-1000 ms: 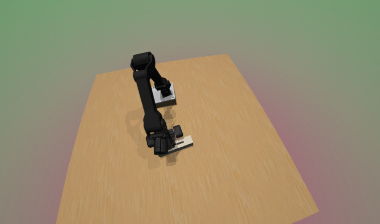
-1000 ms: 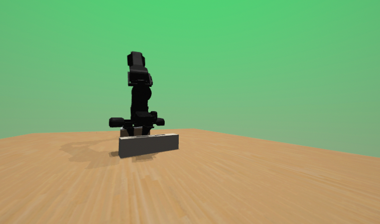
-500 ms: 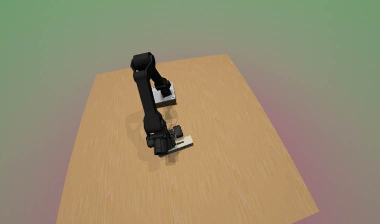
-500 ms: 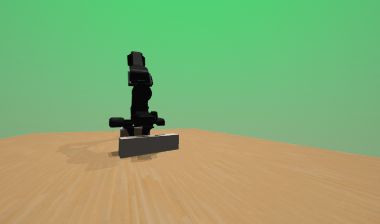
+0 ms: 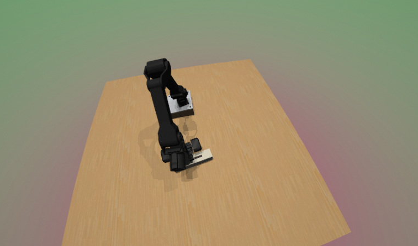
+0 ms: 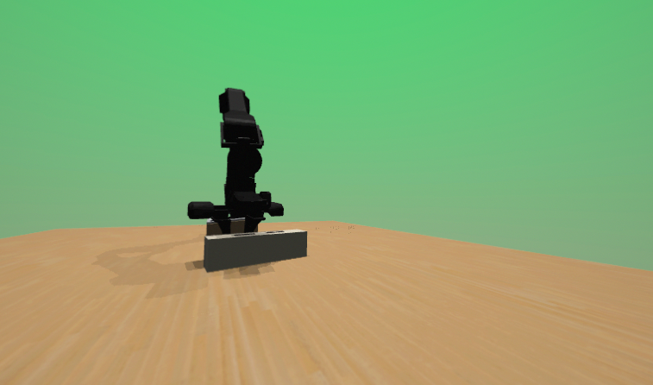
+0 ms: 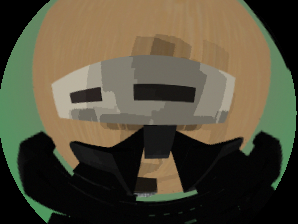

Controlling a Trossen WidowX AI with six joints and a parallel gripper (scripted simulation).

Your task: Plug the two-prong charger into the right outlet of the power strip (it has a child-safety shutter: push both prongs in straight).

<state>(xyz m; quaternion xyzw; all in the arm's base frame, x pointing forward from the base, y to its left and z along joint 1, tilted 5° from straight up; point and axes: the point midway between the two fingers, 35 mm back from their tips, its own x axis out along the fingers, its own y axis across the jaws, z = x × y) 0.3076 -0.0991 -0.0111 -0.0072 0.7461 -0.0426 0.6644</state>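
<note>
My gripper tip is now 20 mm short of the black two-prong charger and 10 mm below it.
</note>
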